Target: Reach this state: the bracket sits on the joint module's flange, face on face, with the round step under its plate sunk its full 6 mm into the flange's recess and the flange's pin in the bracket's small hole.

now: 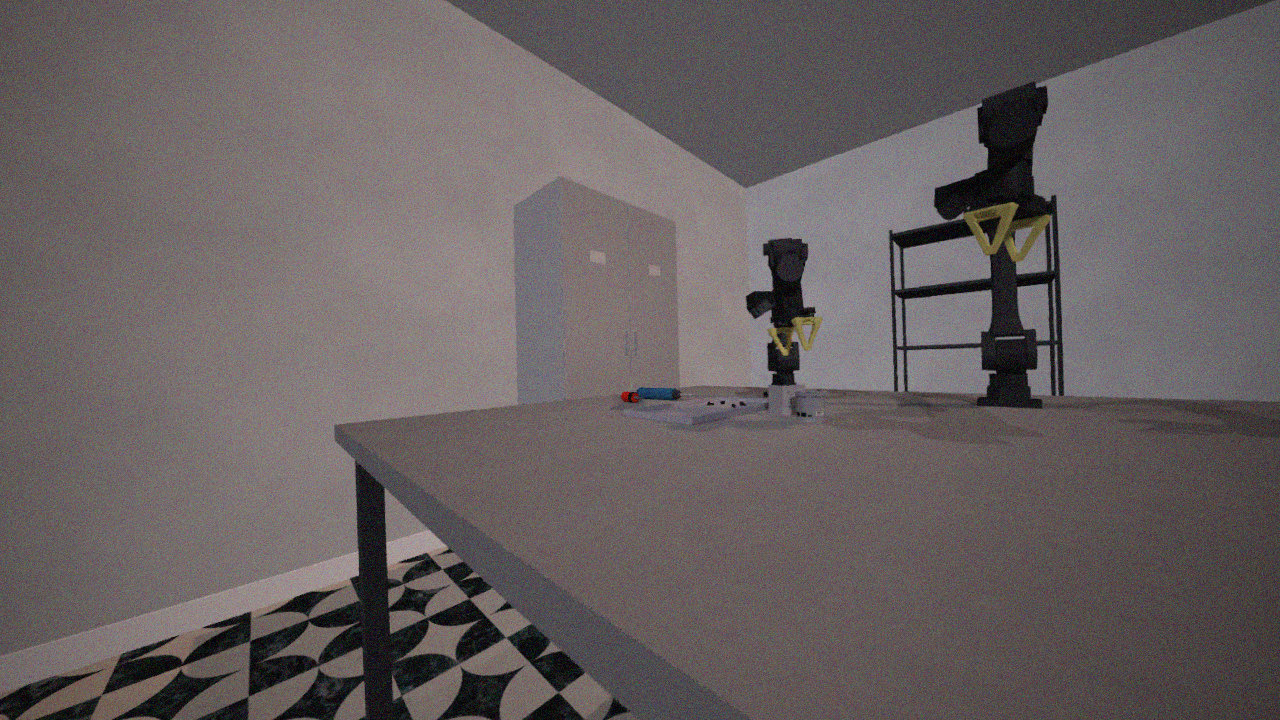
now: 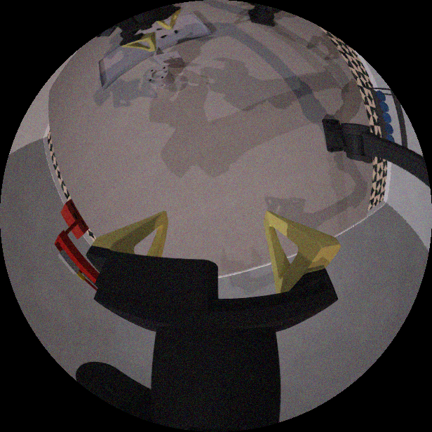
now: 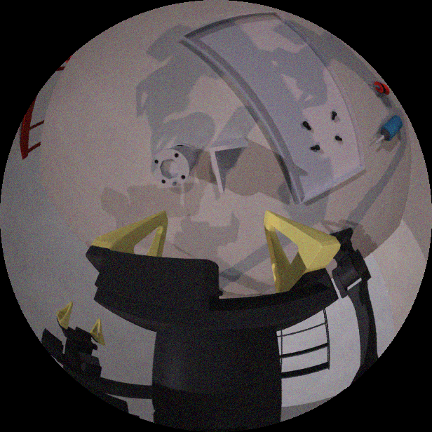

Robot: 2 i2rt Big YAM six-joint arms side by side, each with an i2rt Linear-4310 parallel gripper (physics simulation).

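Places are measured from the left arm's base along level axes (x back, y left, z down), in metres.
Where they show: left gripper, fingertip midpoint: (image 1: pixel 1004 258); right gripper, fingertip midpoint: (image 1: pixel 796 353); left arm's base, link origin: (image 1: pixel 1008 405).
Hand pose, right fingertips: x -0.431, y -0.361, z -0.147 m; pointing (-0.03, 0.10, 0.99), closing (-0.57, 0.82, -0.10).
Each offset is from my right fingertips to the top centre of the thing.
The joint module @(dx -0.058, dy +0.055, dz +0.083 m) (image 1: pixel 810 405) (image 2: pixel 162 80) (image 3: pixel 184 166) stands upright on the table, its flange with round recess and several dark holes facing up. The bracket @(dx -0.008, dy -0.021, dz +0.077 m) (image 1: pixel 780 400) (image 3: pixel 217 164), a pale angled part, stands on the table beside it, apart from the flange; its step and small hole cannot be made out. My right gripper (image 1: pixel 794 351) (image 2: pixel 161 38) (image 3: pixel 215 215) is open and empty, in the air above the bracket and module area. My left gripper (image 1: pixel 1005 257) (image 2: pixel 215 216) (image 3: pixel 86 311) is open and empty, high over the table, away from both parts.
A shallow grey tray @(dx -0.070, dy -0.213, dz +0.131 m) (image 1: pixel 689 414) (image 2: pixel 117 62) (image 3: pixel 310 181) with several small dark screws (image 3: pixel 306 125) lies beside the bracket. Beyond it lie a blue-handled tool @(dx +0.071, dy -0.508, dz +0.106 m) (image 1: pixel 658 394) (image 3: pixel 391 127) and a red item @(dx -0.052, dy -0.534, dz +0.113 m) (image 1: pixel 630 396) (image 3: pixel 381 88). A cabinet (image 1: pixel 599 313) and a shelf rack (image 1: pixel 939 290) stand behind.
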